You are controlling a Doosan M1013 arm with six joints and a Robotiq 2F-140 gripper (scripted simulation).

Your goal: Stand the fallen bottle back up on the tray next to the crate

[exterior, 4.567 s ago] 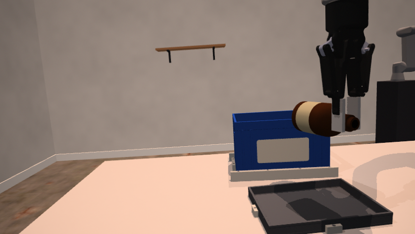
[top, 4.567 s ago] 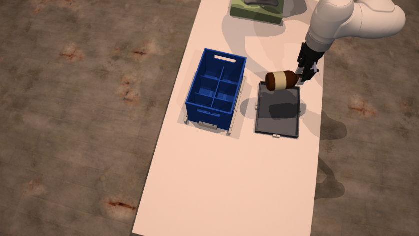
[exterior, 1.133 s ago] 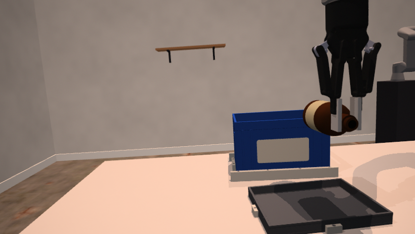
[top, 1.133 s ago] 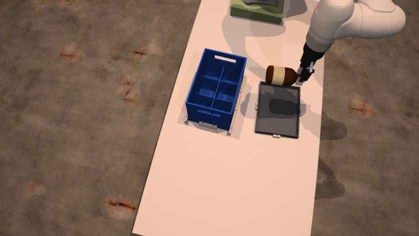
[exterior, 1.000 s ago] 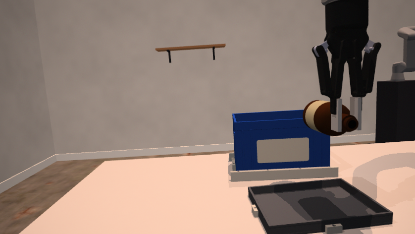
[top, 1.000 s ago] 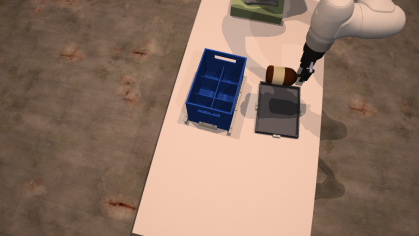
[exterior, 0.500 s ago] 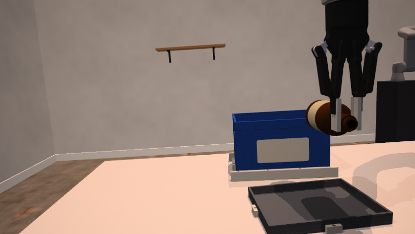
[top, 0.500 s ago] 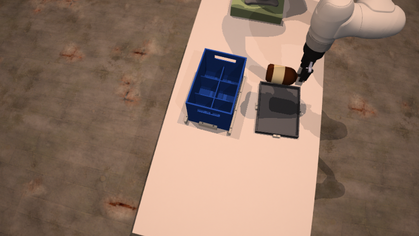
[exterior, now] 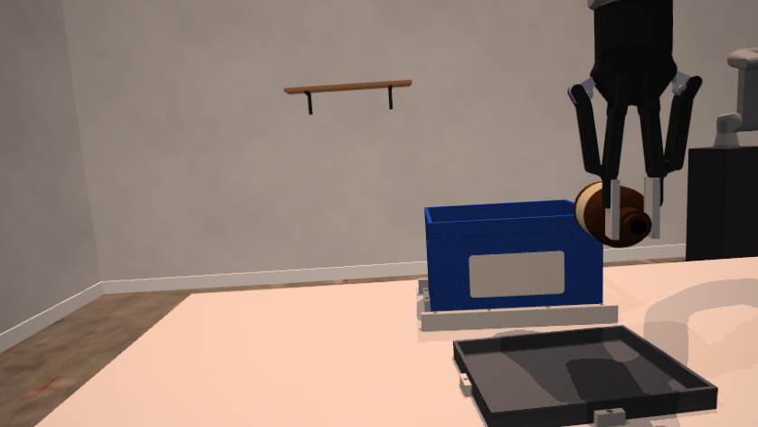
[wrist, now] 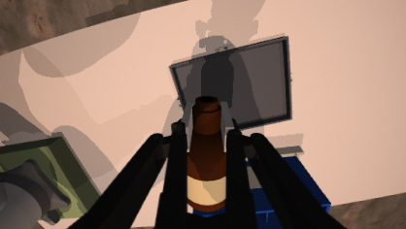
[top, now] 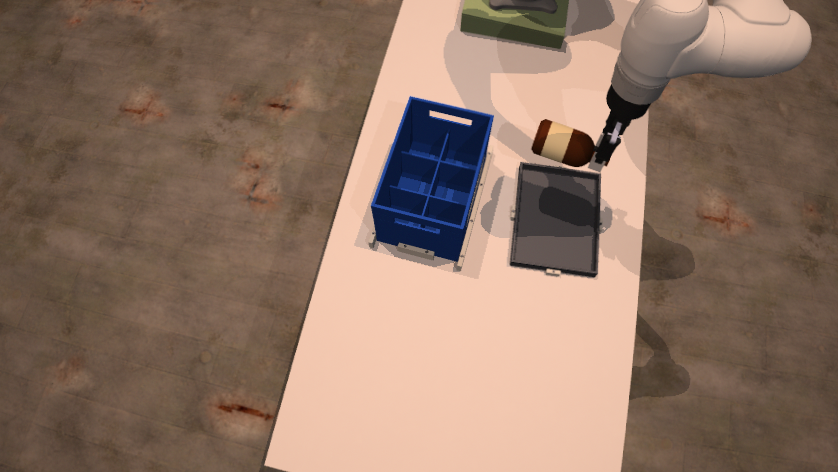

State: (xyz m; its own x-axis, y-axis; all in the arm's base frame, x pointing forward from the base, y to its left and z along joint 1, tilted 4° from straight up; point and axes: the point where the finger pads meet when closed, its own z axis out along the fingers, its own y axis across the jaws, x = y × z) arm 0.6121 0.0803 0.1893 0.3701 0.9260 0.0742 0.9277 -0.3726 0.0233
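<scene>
Right now my hand is 20 mm past the brown bottle, 50 mm to the left of it and 20 mm above it. Round my hand: blue crate: 10 mm behind, 330 mm to the right, 140 mm below; then dark grey tray: 50 mm ahead, 50 mm to the right, 210 mm below.
</scene>
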